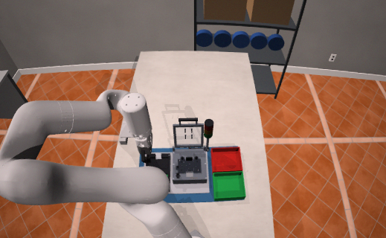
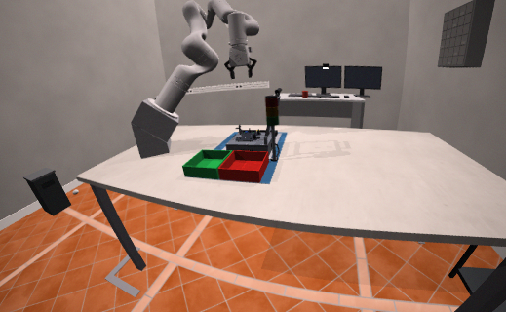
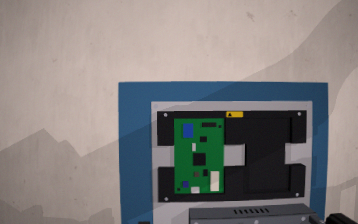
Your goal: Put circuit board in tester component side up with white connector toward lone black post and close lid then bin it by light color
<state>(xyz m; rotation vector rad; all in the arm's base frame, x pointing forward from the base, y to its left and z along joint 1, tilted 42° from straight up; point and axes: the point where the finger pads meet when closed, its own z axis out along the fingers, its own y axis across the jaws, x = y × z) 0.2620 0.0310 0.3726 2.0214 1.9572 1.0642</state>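
My hand is 310 mm above the green circuit board. Round my hand: red bin: 150 mm ahead, 360 mm to the right, 320 mm below; then tester lid: 200 mm ahead, 150 mm to the right, 150 mm below; then green bin: 370 mm to the right, 320 mm below.
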